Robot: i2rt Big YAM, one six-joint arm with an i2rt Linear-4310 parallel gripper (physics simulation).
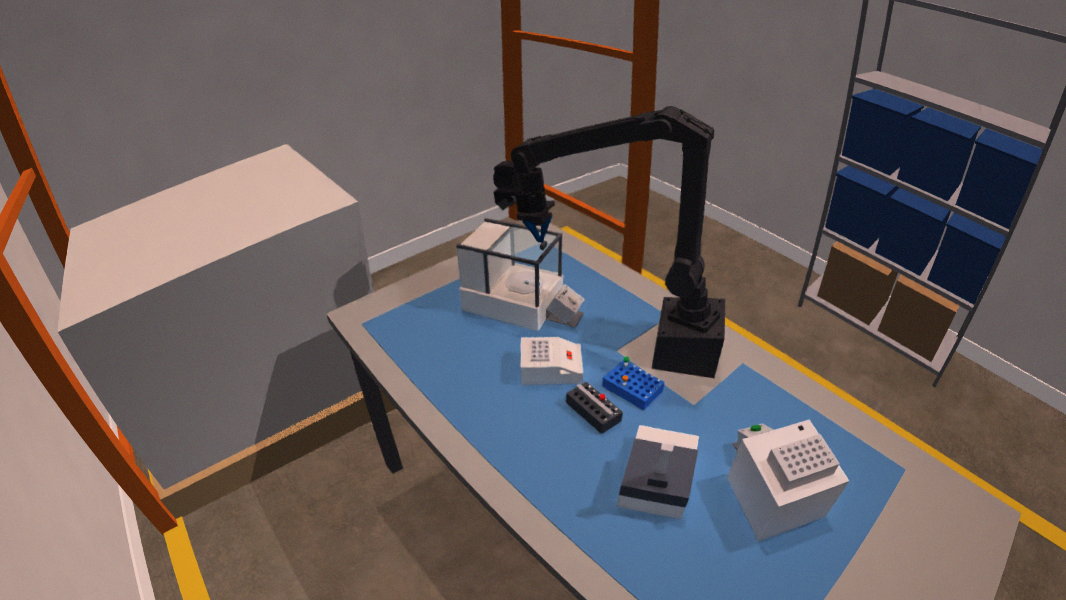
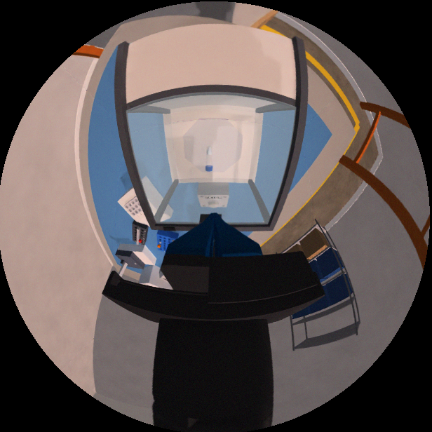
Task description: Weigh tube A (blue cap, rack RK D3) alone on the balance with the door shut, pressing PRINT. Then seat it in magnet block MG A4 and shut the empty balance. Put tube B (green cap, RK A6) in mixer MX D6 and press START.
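Tube A (image 1: 528, 282) (image 2: 209, 156), with a blue cap, lies on the pan inside the balance (image 1: 501, 304) (image 2: 175, 172). The glass top door spans the chamber, its dark handle (image 2: 204, 218) at the front edge; it looks shut. My gripper (image 1: 542, 240) (image 2: 213, 217) is shut and empty, its tips at the handle by the front top edge. The balance's panel (image 1: 566, 304) (image 2: 213, 196) stands in front. Tube B's green cap (image 1: 626, 360) shows at a corner of the blue rack (image 1: 634, 386) (image 2: 167, 240). The black magnet block (image 1: 593, 408) (image 2: 140, 232) holds a red-capped tube.
A white block device with a red button (image 1: 551, 363) (image 2: 145, 200) stands between balance and racks. A grey-lidded device (image 1: 659, 468) (image 2: 132, 256) and a tall white mixer (image 1: 783, 503) with a green button (image 1: 755, 427) stand farther right. An orange-capped tube (image 1: 625, 378) is in the blue rack.
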